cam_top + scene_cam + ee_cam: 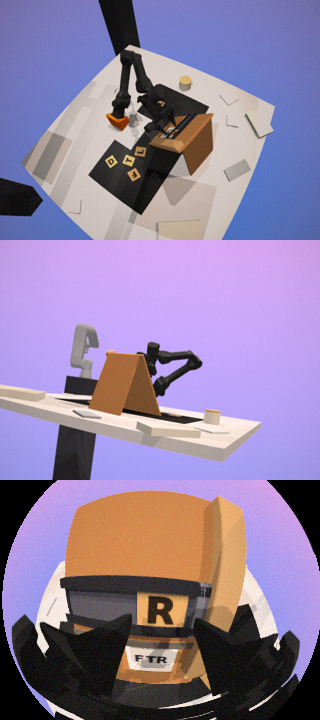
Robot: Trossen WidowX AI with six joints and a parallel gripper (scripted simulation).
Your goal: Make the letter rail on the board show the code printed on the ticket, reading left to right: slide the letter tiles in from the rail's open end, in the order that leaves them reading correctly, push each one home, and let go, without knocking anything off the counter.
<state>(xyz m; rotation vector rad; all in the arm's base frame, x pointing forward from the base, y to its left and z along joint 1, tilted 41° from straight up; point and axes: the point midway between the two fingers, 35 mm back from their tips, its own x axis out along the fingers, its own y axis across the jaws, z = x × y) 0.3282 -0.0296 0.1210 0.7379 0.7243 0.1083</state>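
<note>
The white ticket is 90 mm below my gripper tip, 30 mm behind it and 20 mm to the left of it. From my gripper tip the other things lie so: grey slab 400 mm ahead, 180 mm below, 60 mm to the left.
</note>
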